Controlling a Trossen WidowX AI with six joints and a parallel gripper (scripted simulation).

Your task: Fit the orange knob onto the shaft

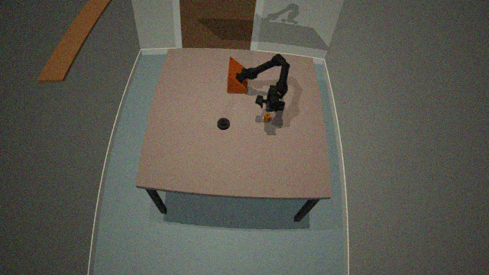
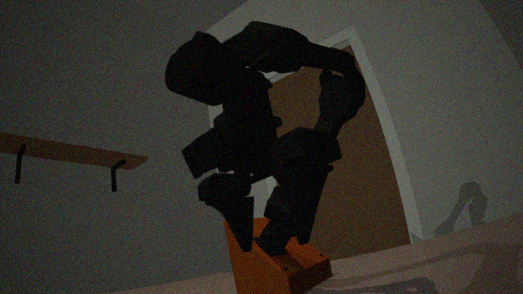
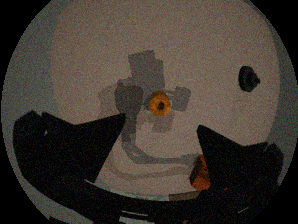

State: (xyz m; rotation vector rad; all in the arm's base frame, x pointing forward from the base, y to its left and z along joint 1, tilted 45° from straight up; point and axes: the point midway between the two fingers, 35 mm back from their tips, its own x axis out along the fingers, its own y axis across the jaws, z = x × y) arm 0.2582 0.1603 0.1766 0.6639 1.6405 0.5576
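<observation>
The orange knob lies 9 cm below my gripper tip. From my gripper tip the other things lie so: dark round pedestal: 28 cm to the right, 9 cm below, 9 cm ahead.
</observation>
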